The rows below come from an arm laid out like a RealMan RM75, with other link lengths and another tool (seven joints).
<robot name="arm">
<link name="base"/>
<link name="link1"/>
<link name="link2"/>
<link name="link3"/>
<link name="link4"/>
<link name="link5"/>
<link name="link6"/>
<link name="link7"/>
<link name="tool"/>
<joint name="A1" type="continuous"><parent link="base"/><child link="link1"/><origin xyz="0.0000 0.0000 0.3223" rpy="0.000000 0.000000 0.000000"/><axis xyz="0 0 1"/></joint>
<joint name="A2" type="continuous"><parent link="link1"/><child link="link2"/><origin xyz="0.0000 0.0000 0.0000" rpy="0.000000 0.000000 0.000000"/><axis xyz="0 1 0"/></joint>
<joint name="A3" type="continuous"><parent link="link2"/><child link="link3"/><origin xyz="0.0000 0.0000 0.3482" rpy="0.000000 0.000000 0.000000"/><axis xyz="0 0 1"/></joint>
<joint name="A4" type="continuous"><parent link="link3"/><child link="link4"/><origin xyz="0.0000 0.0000 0.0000" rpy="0.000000 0.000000 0.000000"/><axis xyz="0 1 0"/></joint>
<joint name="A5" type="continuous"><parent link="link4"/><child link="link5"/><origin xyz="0.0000 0.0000 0.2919" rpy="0.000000 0.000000 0.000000"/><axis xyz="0 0 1"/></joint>
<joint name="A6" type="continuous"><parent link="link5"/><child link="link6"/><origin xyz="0.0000 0.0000 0.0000" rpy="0.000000 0.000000 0.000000"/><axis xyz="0 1 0"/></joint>
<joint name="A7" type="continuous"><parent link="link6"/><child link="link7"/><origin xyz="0.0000 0.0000 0.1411" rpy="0.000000 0.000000 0.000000"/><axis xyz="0 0 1"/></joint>
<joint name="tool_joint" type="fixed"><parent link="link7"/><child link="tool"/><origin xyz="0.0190 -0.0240 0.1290" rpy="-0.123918 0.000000 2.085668"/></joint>
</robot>
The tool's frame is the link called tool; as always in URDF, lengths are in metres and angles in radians. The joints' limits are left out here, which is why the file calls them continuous.
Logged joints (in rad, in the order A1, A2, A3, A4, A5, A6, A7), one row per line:
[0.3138, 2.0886, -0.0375, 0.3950, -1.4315, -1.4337, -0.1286]
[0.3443, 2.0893, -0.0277, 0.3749, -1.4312, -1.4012, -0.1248]
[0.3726, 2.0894, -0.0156, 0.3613, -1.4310, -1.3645, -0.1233]
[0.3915, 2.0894, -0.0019, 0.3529, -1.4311, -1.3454, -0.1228]
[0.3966, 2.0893, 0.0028, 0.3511, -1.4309, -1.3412, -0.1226]
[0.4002, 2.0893, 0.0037, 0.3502, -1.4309, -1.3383, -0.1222]
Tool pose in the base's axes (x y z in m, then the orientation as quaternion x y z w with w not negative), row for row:
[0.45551, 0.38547, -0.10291, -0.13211, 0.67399, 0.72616, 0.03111]
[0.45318, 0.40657, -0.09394, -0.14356, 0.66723, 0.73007, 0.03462]
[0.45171, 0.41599, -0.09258, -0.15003, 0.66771, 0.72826, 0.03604]
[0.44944, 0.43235, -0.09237, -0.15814, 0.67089, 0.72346, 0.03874]
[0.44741, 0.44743, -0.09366, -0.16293, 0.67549, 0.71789, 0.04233]
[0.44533, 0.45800, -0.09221, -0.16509, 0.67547, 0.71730, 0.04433]
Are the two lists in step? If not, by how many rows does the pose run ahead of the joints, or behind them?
The pose runs 2 rows behind the joints: the pose in row i belongs to the joints in row i - 2.
